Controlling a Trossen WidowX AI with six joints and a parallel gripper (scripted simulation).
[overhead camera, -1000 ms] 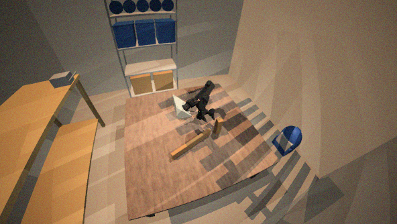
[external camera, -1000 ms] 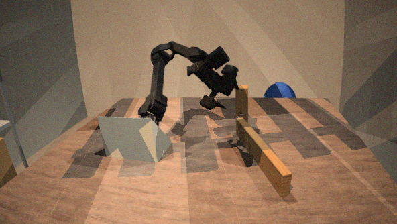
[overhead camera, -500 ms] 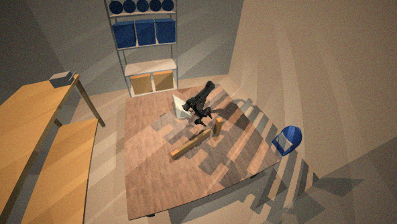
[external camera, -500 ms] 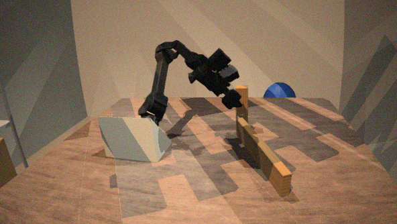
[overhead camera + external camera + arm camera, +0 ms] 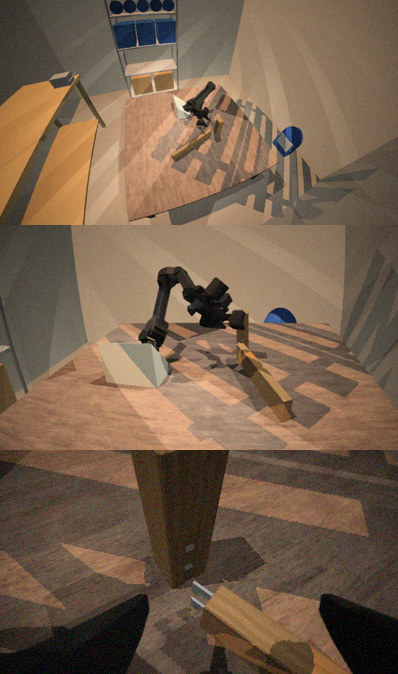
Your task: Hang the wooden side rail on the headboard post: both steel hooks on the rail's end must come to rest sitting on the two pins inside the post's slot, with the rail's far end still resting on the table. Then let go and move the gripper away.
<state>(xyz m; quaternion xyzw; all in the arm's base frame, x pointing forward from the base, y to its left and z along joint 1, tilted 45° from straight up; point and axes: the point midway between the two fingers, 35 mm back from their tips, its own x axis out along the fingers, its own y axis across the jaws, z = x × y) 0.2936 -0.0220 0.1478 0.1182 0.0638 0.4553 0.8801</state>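
The headboard post lies 30 mm ahead of my gripper tip, 100 mm to the left of it and 60 mm below it.
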